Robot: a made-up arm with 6 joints. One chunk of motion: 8 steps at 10 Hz.
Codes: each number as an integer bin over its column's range. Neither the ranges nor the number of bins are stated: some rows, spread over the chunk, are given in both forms.
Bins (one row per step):
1: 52 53 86 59 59 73
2: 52 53 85 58 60 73
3: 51 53 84 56 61 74
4: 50 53 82 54 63 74
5: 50 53 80 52 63 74
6: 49 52 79 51 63 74
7: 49 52 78 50 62 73
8: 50 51 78 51 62 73
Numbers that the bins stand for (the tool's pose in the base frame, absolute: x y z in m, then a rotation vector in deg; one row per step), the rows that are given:
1: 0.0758 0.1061 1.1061 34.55 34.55 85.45
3: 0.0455 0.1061 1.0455 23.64 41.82 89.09
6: -0.0152 0.0758 0.8939 5.45 49.09 89.09
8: 0.0152 0.0455 0.8636 5.45 45.45 85.45
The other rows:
2: 0.0758 0.1061 1.0758 30.91 38.18 85.45
4: 0.0152 0.1061 0.9848 16.36 49.09 89.09
5: 0.0152 0.1061 0.9242 9.09 49.09 89.09
7: -0.0152 0.0758 0.8636 1.82 45.45 85.45

